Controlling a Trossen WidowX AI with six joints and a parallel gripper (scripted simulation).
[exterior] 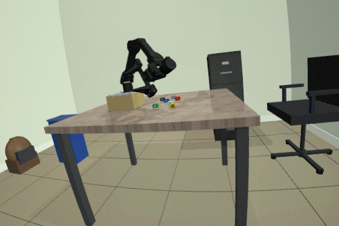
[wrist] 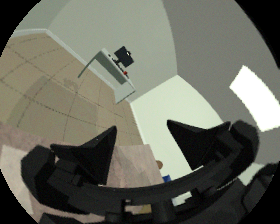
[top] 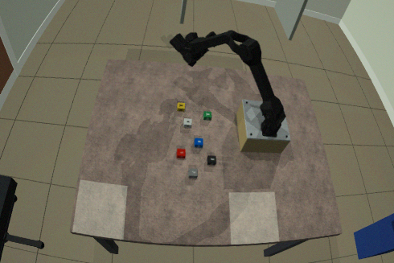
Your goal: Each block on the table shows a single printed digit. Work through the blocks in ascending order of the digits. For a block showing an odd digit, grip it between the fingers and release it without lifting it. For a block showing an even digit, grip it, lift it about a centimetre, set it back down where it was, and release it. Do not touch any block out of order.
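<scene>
My gripper tip is 100 mm short of the red block, 510 mm to the right of it and 170 mm above it. The rest, counted from my gripper tip: white block (80 mm ahead, 360 mm to the left, 170 mm below); then yellow block (110 mm ahead, 280 mm to the left, 170 mm below); then green block (10 mm behind, 310 mm to the left, 170 mm below).
</scene>
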